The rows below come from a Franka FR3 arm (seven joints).
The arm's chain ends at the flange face. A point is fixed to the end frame.
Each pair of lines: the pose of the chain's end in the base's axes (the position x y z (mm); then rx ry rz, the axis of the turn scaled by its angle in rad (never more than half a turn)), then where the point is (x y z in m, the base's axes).
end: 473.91, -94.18, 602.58, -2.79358, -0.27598, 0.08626
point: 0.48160 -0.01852 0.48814
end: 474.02, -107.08, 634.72, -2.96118, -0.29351, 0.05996
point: 0.48604 -0.05119 0.50977
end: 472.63, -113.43, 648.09, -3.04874, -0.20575, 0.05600
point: 0.48855 -0.06866 0.51916
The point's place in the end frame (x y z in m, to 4 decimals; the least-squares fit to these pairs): 0.0258 -0.0308 0.1314
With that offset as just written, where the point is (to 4 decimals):
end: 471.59, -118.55, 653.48, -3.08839, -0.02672, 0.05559
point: 0.4921 -0.0805 0.5231
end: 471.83, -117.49, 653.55, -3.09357, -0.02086, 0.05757
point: 0.4923 -0.0802 0.5229
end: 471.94, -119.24, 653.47, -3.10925, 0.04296, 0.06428
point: 0.4932 -0.0850 0.5221
